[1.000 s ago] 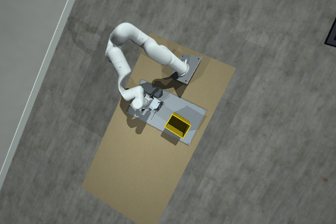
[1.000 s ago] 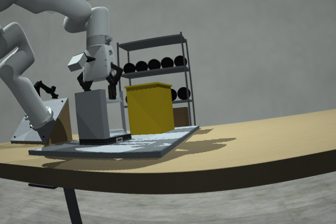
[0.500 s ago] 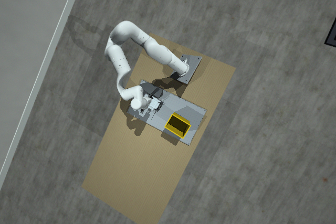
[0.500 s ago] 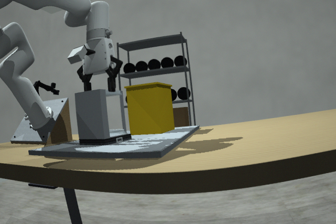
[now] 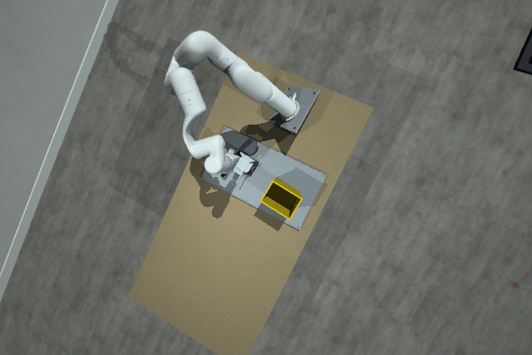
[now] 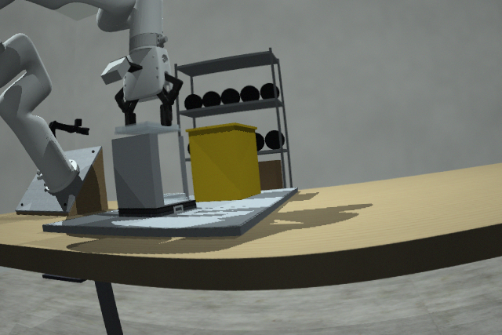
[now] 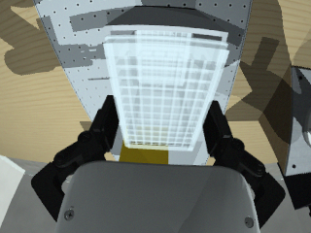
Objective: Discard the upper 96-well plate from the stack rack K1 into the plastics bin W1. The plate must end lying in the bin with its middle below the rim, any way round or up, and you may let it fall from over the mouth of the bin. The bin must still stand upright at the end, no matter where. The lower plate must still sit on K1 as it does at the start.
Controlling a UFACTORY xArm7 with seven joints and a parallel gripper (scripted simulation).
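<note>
Right now my hand is 1 cm past the grey rack wall, 7 cm to the left of it and 9 cm above it. Round my hand: yellow plastics bin W1: 9 cm ahead, 30 cm to the left, 9 cm below.
</note>
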